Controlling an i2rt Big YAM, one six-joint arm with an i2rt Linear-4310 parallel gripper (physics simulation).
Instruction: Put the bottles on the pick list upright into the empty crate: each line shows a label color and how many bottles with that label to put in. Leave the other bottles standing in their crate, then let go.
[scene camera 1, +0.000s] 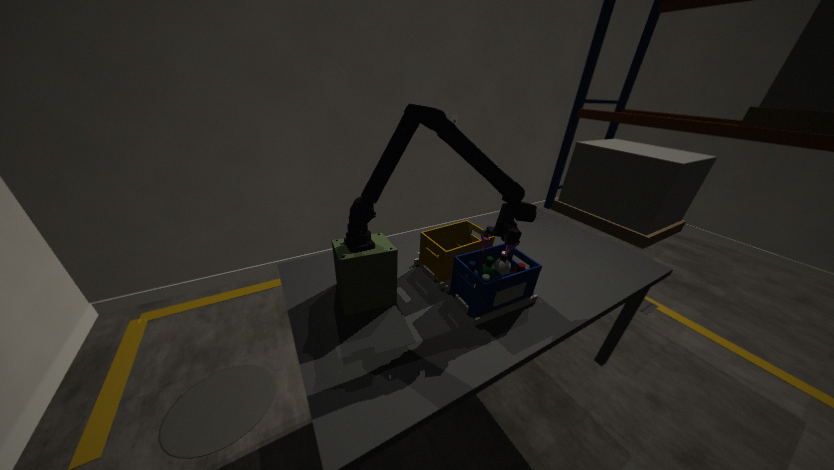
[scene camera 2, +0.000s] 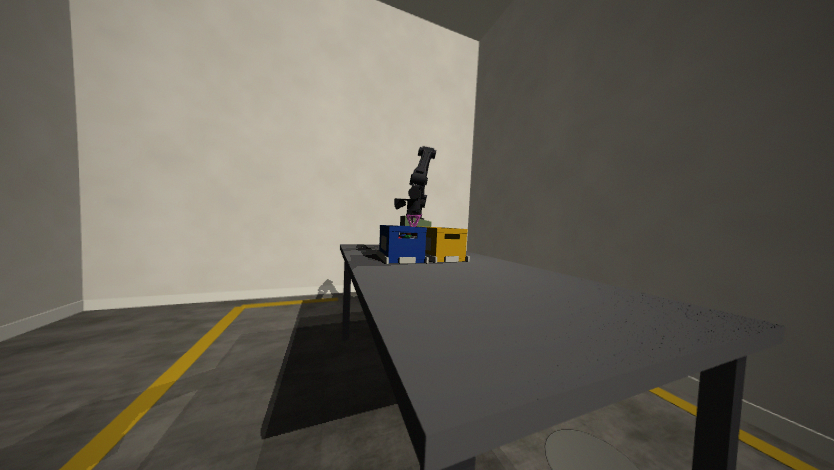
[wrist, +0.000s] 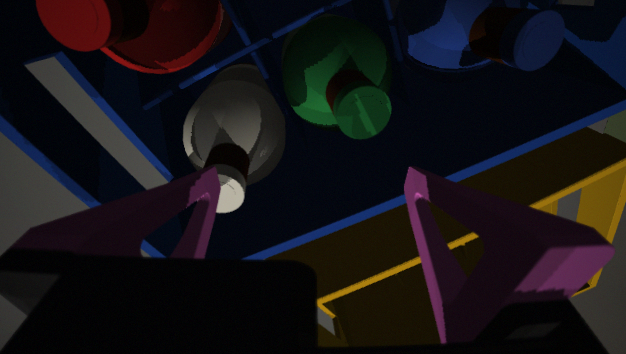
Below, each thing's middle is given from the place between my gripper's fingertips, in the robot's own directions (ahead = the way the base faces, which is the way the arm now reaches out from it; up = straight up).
Labels:
Right now my hand is 30 mm past the green bottle (wrist: 337, 73), 20 mm to the left of it and 80 mm above it. The rest, counted from my hand: blue bottle (wrist: 450, 49): 120 mm behind, 10 mm to the right, 80 mm below.

